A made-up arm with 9 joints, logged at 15 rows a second.
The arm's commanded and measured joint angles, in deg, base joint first. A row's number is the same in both.
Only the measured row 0 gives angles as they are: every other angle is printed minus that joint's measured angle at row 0.
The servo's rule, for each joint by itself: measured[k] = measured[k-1] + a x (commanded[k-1-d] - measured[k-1]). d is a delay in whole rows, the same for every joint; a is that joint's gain. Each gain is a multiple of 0.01, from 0.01 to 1. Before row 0 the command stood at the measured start. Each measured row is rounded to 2 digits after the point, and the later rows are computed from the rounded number. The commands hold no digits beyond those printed.
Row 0, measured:
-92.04 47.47 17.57 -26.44 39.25 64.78 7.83 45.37 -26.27
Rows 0 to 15, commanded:
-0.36 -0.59 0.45 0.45 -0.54 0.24 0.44 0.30 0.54
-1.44 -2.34 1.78 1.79 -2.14 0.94 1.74 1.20 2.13
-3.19 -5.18 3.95 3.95 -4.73 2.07 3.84 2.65 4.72
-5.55 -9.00 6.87 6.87 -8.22 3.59 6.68 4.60 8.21
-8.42 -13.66 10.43 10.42 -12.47 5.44 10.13 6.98 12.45
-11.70 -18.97 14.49 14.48 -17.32 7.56 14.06 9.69 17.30
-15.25 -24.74 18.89 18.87 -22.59 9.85 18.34 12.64 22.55
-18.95 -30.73 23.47 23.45 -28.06 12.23 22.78 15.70 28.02
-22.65 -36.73 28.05 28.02 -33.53 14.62 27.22 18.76 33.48
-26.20 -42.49 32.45 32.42 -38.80 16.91 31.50 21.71 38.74
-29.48 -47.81 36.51 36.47 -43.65 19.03 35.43 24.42 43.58
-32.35 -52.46 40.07 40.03 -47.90 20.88 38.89 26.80 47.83
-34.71 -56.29 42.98 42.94 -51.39 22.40 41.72 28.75 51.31
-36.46 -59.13 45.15 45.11 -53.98 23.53 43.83 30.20 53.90
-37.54 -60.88 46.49 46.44 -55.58 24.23 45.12 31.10 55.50
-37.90 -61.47 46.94 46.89 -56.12 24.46 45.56 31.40 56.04
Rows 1 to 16, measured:
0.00 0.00 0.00 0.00 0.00 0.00 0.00 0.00 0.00
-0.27 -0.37 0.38 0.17 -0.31 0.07 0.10 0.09 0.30
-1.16 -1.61 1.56 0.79 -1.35 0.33 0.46 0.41 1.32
-2.70 -3.86 3.57 1.99 -3.28 0.85 1.20 1.06 3.22
-4.87 -7.10 6.34 3.84 -6.10 1.67 2.41 2.09 6.01
-7.57 -11.23 9.78 6.34 -9.73 2.80 4.11 3.51 9.62
-10.71 -16.11 13.74 9.43 -14.06 4.23 6.30 5.30 13.92
-14.16 -21.55 18.07 13.02 -18.92 5.92 8.95 7.43 18.75
-17.80 -27.33 22.61 16.98 -24.13 7.81 11.99 9.83 23.94
-21.49 -33.25 27.18 21.18 -29.49 9.85 15.34 12.42 29.28
-25.07 -39.07 31.61 25.45 -34.80 11.97 18.90 15.11 34.58
-28.42 -44.58 35.73 29.64 -39.84 14.09 22.54 17.81 39.62
-31.41 -49.54 39.38 33.59 -44.43 16.13 26.14 20.42 44.22
-33.92 -53.79 42.40 37.14 -48.40 18.01 29.57 22.84 48.19
-35.85 -57.15 44.71 40.17 -51.58 19.67 32.71 24.97 51.39
-37.13 -59.50 46.21 42.55 -53.86 21.04 35.44 26.75 53.69
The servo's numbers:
d 1
a 0.76 0.63 0.84 0.38 0.57 0.30 0.22 0.29 0.56

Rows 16 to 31, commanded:
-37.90 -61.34 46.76 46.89 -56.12 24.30 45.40 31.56 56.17
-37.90 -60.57 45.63 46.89 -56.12 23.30 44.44 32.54 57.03
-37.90 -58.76 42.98 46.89 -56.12 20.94 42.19 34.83 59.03
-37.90 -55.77 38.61 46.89 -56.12 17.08 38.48 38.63 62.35
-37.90 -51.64 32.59 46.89 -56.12 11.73 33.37 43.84 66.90
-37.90 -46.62 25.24 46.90 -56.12 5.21 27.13 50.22 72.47
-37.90 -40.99 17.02 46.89 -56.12 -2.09 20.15 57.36 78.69
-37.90 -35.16 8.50 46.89 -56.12 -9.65 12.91 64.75 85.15
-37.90 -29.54 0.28 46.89 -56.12 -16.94 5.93 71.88 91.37
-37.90 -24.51 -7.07 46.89 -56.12 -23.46 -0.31 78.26 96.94
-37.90 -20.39 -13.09 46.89 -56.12 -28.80 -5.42 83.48 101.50
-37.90 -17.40 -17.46 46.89 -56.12 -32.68 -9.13 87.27 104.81
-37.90 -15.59 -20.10 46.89 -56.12 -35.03 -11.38 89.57 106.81
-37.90 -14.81 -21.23 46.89 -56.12 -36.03 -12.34 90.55 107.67
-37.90 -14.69 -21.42 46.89 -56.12 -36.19 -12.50 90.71 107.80
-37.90 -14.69 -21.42 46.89 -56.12 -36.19 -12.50 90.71 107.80
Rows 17 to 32, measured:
-37.72 -60.74 46.82 44.20 -55.15 22.07 37.67 28.10 55.01
-37.86 -61.12 46.77 45.22 -55.70 22.74 39.37 29.10 55.66
-37.89 -60.77 45.81 45.85 -55.94 22.91 40.49 30.10 56.43
-37.90 -59.50 43.43 46.25 -56.04 22.32 40.86 31.47 57.89
-37.90 -57.15 39.38 46.49 -56.09 20.75 40.34 33.55 60.39
-37.90 -53.68 33.68 46.64 -56.11 18.04 38.81 36.53 64.04
-37.90 -49.23 26.59 46.74 -56.12 14.19 36.24 40.50 68.76
-37.90 -44.04 18.55 46.80 -56.12 9.31 32.70 45.39 74.32
-37.90 -38.45 10.11 46.83 -56.12 3.62 28.35 51.00 80.38
-37.90 -32.84 1.85 46.85 -56.12 -2.55 23.42 57.06 86.53
-37.90 -27.59 -5.64 46.87 -56.12 -8.82 18.20 63.21 92.36
-37.90 -23.05 -11.90 46.88 -56.12 -14.81 13.00 69.09 97.48
-37.90 -19.49 -16.57 46.88 -56.12 -20.17 8.13 74.36 101.58
-37.90 -17.03 -19.54 46.88 -56.12 -24.63 3.84 78.77 104.51
-37.90 -15.63 -20.96 46.88 -56.12 -28.05 0.28 82.19 106.28
-37.90 -15.04 -21.35 46.88 -56.12 -30.49 -2.53 84.66 107.13

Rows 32 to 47, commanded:
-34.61 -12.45 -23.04 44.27 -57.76 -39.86 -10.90 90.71 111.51
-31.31 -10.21 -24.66 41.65 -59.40 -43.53 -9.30 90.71 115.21
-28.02 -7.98 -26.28 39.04 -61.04 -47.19 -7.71 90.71 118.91
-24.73 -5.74 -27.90 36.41 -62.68 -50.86 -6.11 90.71 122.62
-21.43 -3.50 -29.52 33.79 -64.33 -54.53 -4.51 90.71 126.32
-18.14 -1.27 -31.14 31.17 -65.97 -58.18 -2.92 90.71 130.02
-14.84 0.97 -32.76 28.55 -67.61 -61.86 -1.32 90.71 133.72
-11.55 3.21 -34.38 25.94 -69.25 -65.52 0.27 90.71 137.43
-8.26 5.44 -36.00 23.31 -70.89 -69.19 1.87 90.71 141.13
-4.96 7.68 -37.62 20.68 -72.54 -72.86 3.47 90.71 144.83
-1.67 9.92 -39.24 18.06 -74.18 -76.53 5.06 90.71 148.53
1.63 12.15 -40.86 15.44 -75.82 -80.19 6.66 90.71 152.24
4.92 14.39 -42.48 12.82 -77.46 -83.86 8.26 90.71 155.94
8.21 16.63 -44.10 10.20 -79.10 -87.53 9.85 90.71 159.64
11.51 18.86 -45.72 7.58 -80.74 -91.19 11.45 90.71 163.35
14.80 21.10 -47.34 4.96 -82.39 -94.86 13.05 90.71 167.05
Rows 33 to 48, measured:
-37.90 -14.82 -21.41 46.88 -56.12 -32.20 -4.72 86.41 107.51
-35.40 -13.33 -22.78 45.89 -57.05 -34.50 -6.08 87.66 109.75
-32.29 -11.36 -24.36 44.28 -58.39 -37.21 -6.79 88.54 112.81
-29.04 -9.23 -25.97 42.29 -59.90 -40.20 -6.99 89.17 116.23
-25.76 -7.03 -27.59 40.06 -61.48 -43.40 -6.80 89.62 119.81
-22.47 -4.81 -29.21 37.68 -63.10 -46.74 -6.30 89.94 123.46
-19.18 -2.58 -30.83 35.21 -64.74 -50.17 -5.56 90.16 127.13
-15.88 -0.34 -32.45 32.68 -66.38 -53.68 -4.63 90.32 130.82
-12.59 1.90 -34.07 30.12 -68.02 -57.23 -3.55 90.43 134.52
-9.30 4.13 -35.69 27.53 -69.66 -60.82 -2.36 90.51 138.22
-6.00 6.37 -37.31 24.93 -71.30 -64.43 -1.08 90.57 141.92
-2.71 8.61 -38.93 22.32 -72.94 -68.06 0.27 90.61 145.62
0.59 10.84 -40.55 19.71 -74.58 -71.70 1.68 90.64 149.33
3.88 13.08 -42.17 17.09 -76.22 -75.35 3.13 90.66 153.03
7.17 15.32 -43.79 14.47 -77.86 -79.00 4.61 90.67 156.73
10.47 17.55 -45.41 11.85 -79.50 -82.66 6.11 90.68 160.44

